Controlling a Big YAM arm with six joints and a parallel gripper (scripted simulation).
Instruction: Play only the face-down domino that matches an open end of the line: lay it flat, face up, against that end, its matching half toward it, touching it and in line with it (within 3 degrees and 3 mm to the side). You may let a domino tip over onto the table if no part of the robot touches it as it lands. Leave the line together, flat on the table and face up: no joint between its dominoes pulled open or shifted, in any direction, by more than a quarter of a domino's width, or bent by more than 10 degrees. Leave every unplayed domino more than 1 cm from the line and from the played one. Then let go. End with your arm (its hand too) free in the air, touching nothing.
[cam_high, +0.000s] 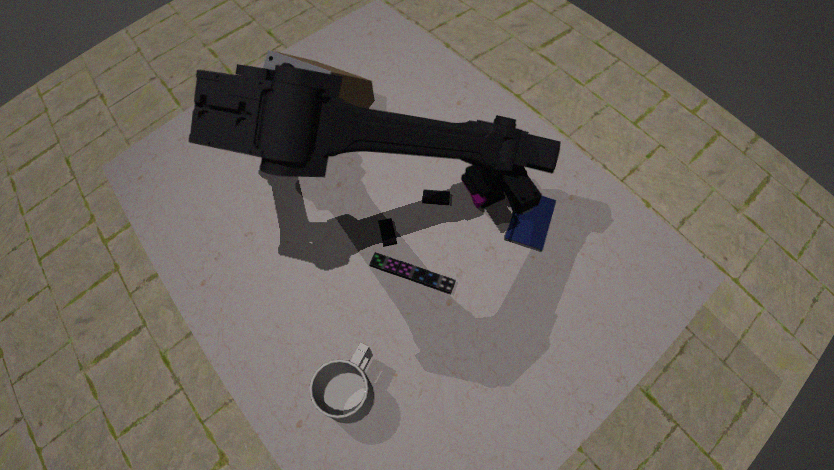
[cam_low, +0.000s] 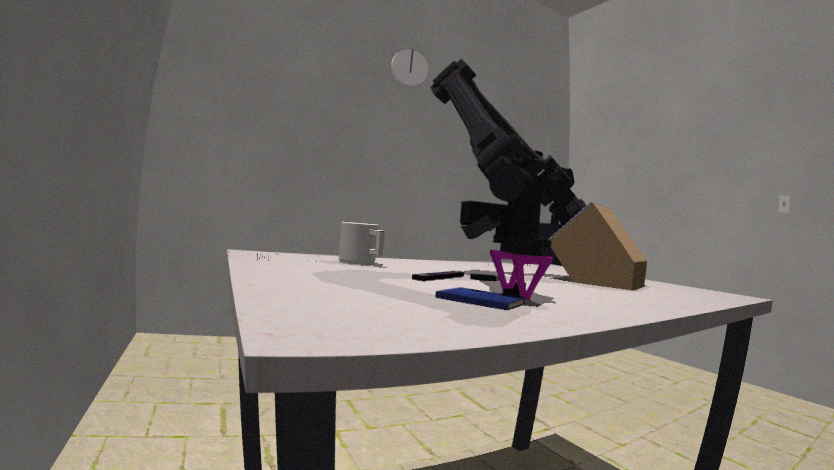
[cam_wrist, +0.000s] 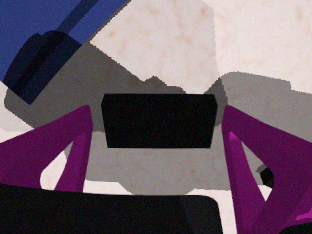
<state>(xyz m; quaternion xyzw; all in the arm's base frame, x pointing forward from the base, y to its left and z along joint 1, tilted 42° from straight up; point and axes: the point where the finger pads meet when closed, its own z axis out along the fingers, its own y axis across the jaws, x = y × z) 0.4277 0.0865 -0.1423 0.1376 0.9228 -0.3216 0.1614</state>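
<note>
My gripper is now right at the domino. Also, from my hand: blue book: 90 mm ahead, 10 mm to the left; mug: 470 mm to the right, 60 mm ahead, 30 mm above.
</note>
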